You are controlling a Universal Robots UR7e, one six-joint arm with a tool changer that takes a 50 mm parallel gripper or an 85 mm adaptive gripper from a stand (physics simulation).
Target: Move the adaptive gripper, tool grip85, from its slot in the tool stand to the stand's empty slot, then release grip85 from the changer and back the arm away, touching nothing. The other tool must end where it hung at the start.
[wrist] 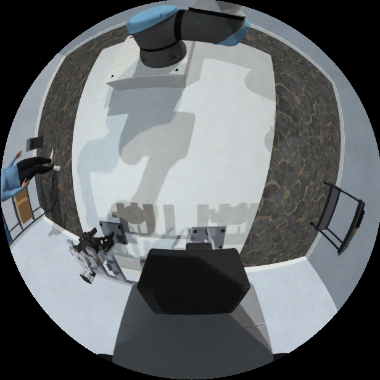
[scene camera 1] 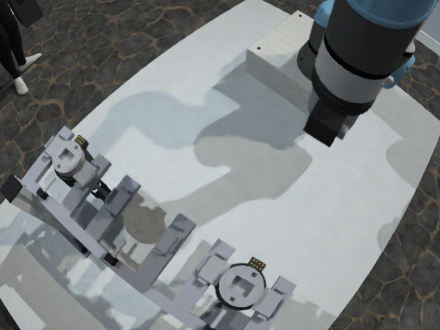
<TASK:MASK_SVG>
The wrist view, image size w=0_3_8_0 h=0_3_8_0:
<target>adaptive gripper grip85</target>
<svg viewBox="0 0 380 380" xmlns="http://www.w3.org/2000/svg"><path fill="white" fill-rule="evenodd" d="M113 230L110 230L107 236L104 237L93 236L97 232L96 227L93 227L87 233L84 231L78 239L79 243L70 249L73 256L84 266L91 264L97 266L94 262L94 257L87 256L88 252L85 248L87 246L94 248L96 254L99 250L107 252L114 245L112 239L114 237Z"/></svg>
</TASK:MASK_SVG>
